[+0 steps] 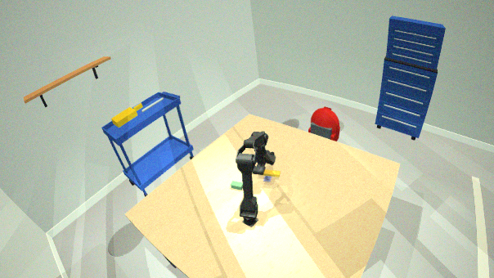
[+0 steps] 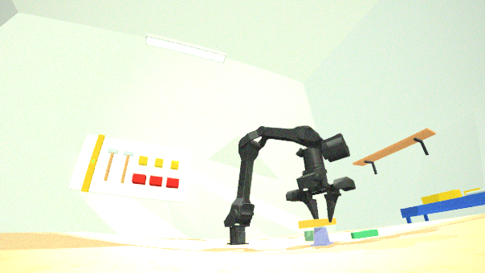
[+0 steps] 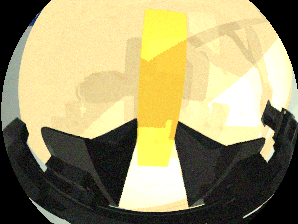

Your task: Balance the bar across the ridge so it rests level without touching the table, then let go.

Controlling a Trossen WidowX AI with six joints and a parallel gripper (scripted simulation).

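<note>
Now: the yellow bar 30 mm to the right of my gripper tip and 10 mm ahead of it.
</note>
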